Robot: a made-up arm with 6 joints.
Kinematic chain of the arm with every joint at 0, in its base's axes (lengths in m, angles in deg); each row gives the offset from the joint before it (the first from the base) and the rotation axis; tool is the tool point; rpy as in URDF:
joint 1: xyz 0 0 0.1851 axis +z
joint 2: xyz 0 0 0 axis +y
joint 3: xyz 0.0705 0 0.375 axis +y
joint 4: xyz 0.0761 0 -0.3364 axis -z
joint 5: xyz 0 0 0 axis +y
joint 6: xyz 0.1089 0 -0.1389 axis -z
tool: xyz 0 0 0 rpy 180 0 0
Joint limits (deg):
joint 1: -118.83..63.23
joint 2: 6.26..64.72
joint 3: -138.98..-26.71
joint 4: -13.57..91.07
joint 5: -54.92..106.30
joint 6: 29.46..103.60
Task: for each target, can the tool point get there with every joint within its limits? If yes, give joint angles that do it. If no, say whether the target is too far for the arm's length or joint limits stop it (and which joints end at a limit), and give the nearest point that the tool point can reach.
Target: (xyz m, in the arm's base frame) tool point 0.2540 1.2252 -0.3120
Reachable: no: too far | nearest point 0.2824 0.7296 -0.0081 | short by 0.582 m
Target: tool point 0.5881 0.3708 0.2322
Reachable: yes | joints 23.56 39.03 -104.47 48.40 90.70 87.94
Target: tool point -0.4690 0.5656 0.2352
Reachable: no: joint limits stop it (at a limit: joint 1, joint 2, joint 3, joint 5) | nearest point -0.0025 0.3589 0.1989 | short by 0.512 m
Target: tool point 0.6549 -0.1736 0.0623
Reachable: yes | joints -6.64 47.20 -71.80 42.85 -15.58 59.05
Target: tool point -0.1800 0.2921 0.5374
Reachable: no: joint limits stop it (at a limit: joint 1, joint 2, joint 5) | nearest point 0.0864 0.5253 0.4764 | short by 0.359 m
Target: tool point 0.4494 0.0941 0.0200
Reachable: yes | joints 2.46 31.48 -52.00 56.97 68.44 94.66
